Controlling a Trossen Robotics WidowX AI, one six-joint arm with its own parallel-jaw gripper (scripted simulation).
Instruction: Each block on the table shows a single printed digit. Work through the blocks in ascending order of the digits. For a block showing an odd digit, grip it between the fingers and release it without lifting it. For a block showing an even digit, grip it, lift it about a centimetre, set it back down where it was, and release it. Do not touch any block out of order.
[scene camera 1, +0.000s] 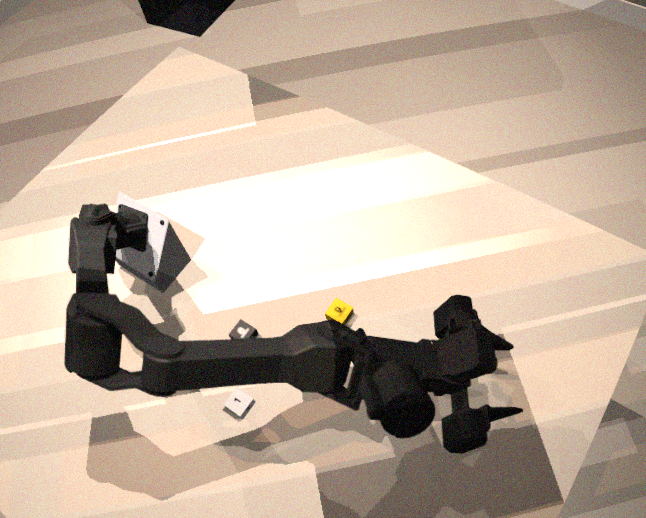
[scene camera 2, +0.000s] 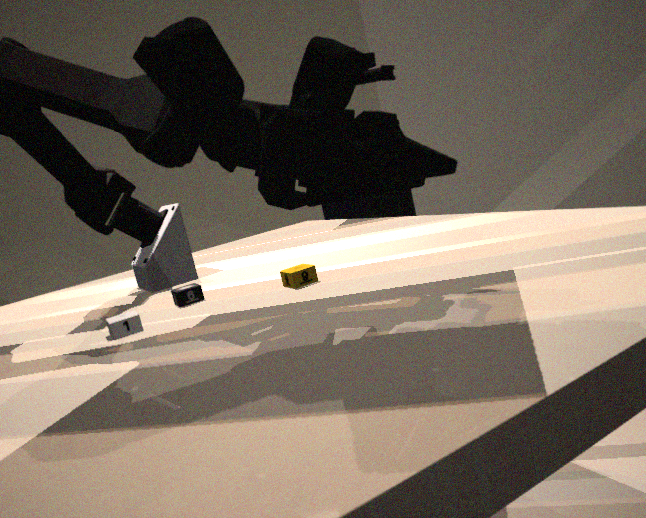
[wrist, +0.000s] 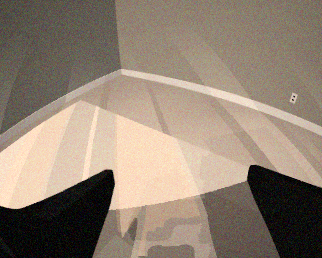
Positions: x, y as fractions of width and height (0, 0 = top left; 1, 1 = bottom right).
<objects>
my gripper: scene camera 1 0.80, 0.73; scene camera 2 0.68, 0.33; wrist 0.57, 0.68
</objects>
